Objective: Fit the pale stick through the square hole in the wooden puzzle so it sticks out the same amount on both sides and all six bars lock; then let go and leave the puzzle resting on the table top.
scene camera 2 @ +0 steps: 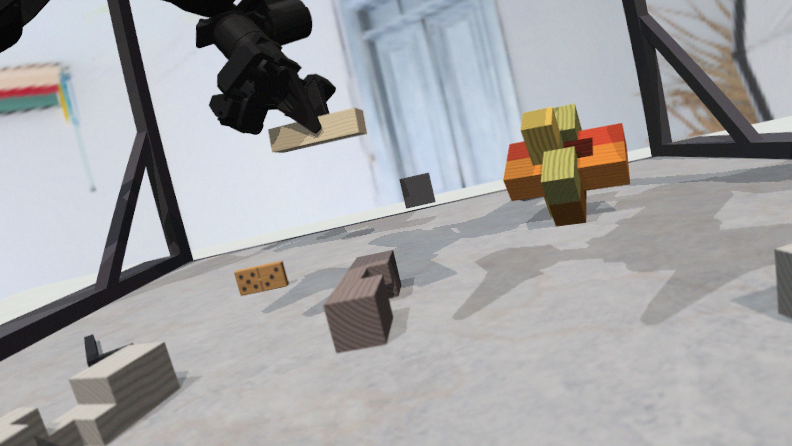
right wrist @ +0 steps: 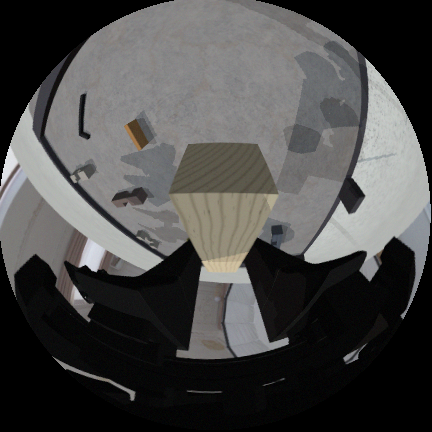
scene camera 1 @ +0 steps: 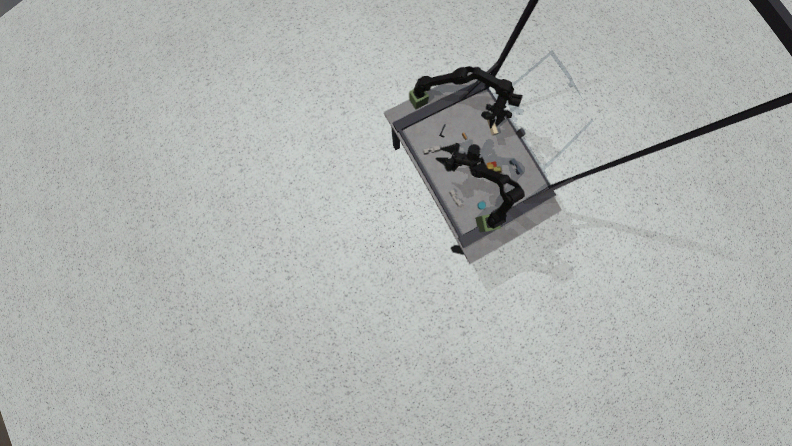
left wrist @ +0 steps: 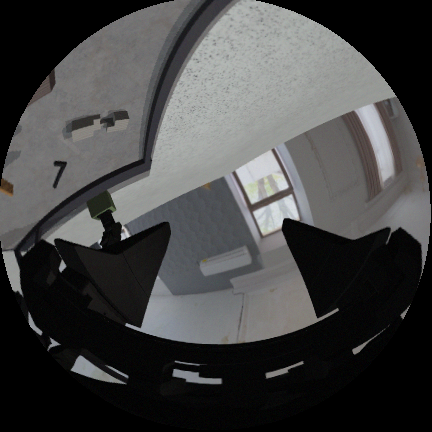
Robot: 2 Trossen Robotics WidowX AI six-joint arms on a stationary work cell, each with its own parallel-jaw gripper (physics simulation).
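Seen in the pictures: left gripper, fingertip midpoint: (right wrist: 67,268) (scene camera 1: 438,153) (left wrist: 227,225); right gripper, fingertip midpoint: (scene camera 2: 325,132) (right wrist: 220,238) (scene camera 1: 492,128); left arm's base at its link origin: (scene camera 1: 491,222); right arm's base at its link origin: (scene camera 1: 419,93) (left wrist: 104,213).
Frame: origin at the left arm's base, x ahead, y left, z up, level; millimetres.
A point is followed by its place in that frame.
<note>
The pale stick (scene camera 1: 494,130) {x 558, y -145, z 42 mm} (scene camera 2: 346,124) {x 552, y -136, z 26 mm} (right wrist: 220,217) {x 640, y -147, z 44 mm} is gripped near its middle by my right gripper (scene camera 1: 492,124) {x 585, y -147, z 24 mm} (scene camera 2: 321,120) {x 585, y -147, z 24 mm} (right wrist: 220,238) {x 585, y -147, z 24 mm}, which is shut on it. The stick hangs above the table, apart from the puzzle, slightly tilted in scene camera 2. The wooden puzzle (scene camera 1: 489,165) (scene camera 2: 604,168), of red, orange and yellow-green crossed bars, stands on the table; a dark red recess shows beside its upright yellow bars. In scene camera 1 my left arm partly covers it. My left gripper (scene camera 1: 447,154) {x 435, y 268, z 140 mm} (left wrist: 227,225) {x 435, y 268, z 140 mm} is open and empty, toward the table's left edge in scene camera 1.
On the table (scene camera 2: 498,387) {x 377, y 195, z -117 mm} lie an orange domino (scene camera 1: 464,135) {x 622, y -6, z -95 mm} (scene camera 2: 260,278) {x 620, y -4, z -104 mm} (right wrist: 136,134) {x 622, y -12, z -100 mm}, a brown notched block (scene camera 2: 360,299) {x 449, y 145, z -89 mm} (right wrist: 130,196) {x 489, y 61, z -90 mm}, a grey notched block (scene camera 2: 138,376) {x 550, y 209, z -97 mm}, a black L-shaped piece (scene camera 1: 442,130) {x 693, y 133, z -108 mm} (right wrist: 82,117) {x 693, y 129, z -114 mm}, a teal object (scene camera 1: 481,204) {x 128, y -5, z -98 mm} and a blue-grey object (scene camera 1: 516,166) {x 339, y -311, z -94 mm}.
</note>
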